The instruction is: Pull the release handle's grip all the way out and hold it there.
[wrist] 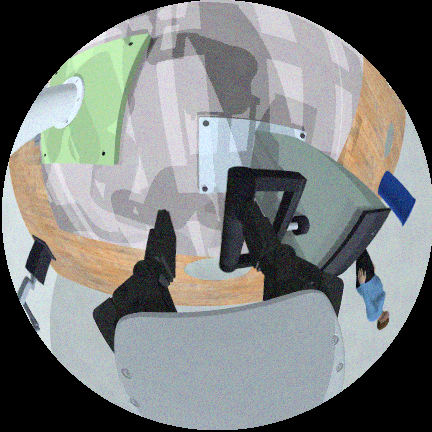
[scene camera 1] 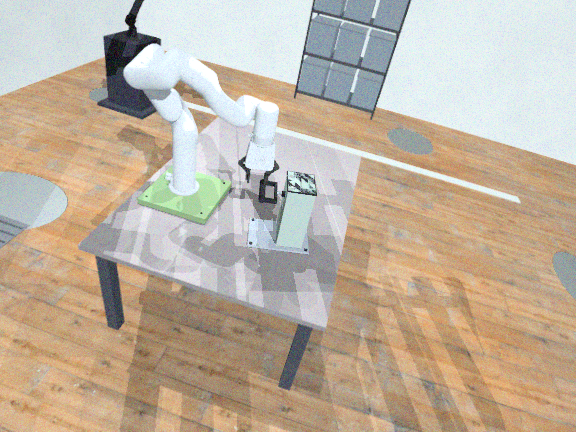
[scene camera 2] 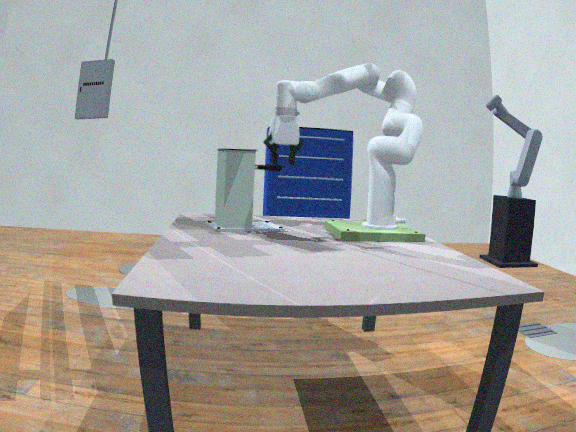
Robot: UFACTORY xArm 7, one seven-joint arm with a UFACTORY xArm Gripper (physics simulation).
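Note:
The release handle (scene camera 1: 262, 193) (scene camera 2: 270, 167) (wrist: 231, 235) is a black rectangular loop beside a pale green upright housing (scene camera 1: 295, 220) (scene camera 2: 234, 190) (wrist: 320, 180). A black knob (wrist: 300, 225) on a short light stem sits between the loop and the housing. My gripper (scene camera 1: 256, 181) (scene camera 2: 283, 163) (wrist: 207, 219) points down at the handle, its fingers partly open and apart. In the wrist view the right finger overlaps the loop beside its outer grip bar, and the left finger stands well off to the left of that bar. The exact depth of the right fingertip in the loop is hard to tell.
The housing stands on a light base plate (scene camera 1: 260, 232) (wrist: 215, 150) on the table (scene camera 1: 310, 305) (scene camera 2: 325, 285). The arm's green mounting plate (scene camera 1: 150, 197) (scene camera 2: 345, 232) (wrist: 107, 100) lies across from it. A blue cabinet (scene camera 2: 310, 172) (wrist: 397, 197) and a person (wrist: 372, 297) are beyond the table.

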